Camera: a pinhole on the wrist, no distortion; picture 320 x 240 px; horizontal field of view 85.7 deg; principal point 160.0 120.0 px. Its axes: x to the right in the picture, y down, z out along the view. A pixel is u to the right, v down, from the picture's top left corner.
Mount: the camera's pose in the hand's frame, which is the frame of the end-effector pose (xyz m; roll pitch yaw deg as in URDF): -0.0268 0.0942 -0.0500 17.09 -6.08 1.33
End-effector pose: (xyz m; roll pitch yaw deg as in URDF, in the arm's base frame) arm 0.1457 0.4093 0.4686 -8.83 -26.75 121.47
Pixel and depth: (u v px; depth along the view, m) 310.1 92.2 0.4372
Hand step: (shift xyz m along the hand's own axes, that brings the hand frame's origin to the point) 0.3139 -0.0938 0.3853
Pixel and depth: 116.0 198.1 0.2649
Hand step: -0.1254 0.1287 0.2297
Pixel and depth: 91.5 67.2 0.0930
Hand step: -0.0708 0.0386 0.0262
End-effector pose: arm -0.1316 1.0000 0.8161 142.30 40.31 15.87
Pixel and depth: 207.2 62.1 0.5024
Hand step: 0.0714 -0.2124 0.3928
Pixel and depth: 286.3 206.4 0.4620
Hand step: 0.2536 0.1862 0.4926
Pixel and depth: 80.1 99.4 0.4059
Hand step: -0.2494 -0.0766 0.3017
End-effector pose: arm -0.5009 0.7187 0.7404 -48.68 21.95 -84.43
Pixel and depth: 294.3 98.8 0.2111
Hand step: 0.1181 0.0107 0.1605
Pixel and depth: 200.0 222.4 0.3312
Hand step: 0.0078 0.1856 0.3304
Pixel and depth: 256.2 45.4 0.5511
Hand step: 0.2394 -0.2895 0.4367
